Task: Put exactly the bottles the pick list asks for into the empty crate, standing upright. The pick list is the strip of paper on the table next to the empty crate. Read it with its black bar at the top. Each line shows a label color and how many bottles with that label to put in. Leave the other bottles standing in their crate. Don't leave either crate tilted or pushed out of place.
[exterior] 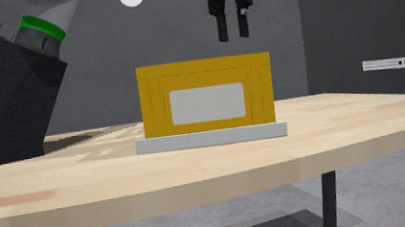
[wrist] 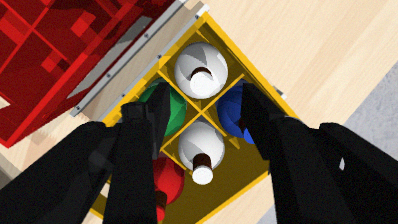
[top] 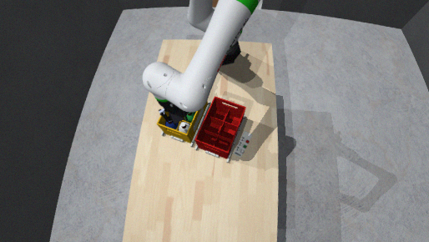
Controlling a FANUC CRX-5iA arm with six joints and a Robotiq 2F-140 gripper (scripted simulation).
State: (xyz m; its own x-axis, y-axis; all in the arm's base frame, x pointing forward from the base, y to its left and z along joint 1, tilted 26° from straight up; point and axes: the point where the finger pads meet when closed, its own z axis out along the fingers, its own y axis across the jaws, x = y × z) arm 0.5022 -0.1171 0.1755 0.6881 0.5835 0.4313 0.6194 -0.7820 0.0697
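My gripper is now 170 mm above the green bottle and 90 mm past it. The rest, counted from my hand: yellow crate (170 mm below, 90 mm behind, 40 mm to the right); then blue bottle (170 mm below, 90 mm to the right, 10 mm behind); then red bottle (180 mm behind, 170 mm below, 80 mm to the right).
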